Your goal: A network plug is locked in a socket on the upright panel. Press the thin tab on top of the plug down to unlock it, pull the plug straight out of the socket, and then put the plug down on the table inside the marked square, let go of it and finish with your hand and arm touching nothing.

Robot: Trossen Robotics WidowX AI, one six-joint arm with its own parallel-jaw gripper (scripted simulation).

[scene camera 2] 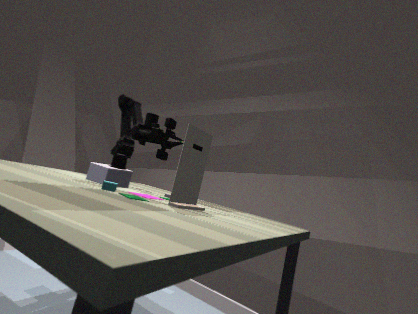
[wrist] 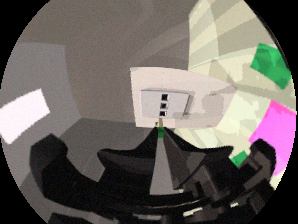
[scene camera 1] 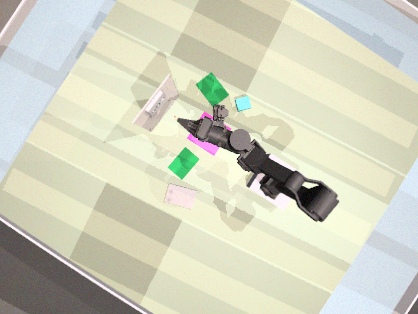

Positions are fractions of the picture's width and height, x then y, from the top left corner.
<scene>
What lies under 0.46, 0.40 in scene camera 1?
My gripper.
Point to a pale panel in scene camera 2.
0.45, 0.57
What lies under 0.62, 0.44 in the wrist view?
A pale panel.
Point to a pale panel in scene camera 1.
At 0.40, 0.30
</scene>
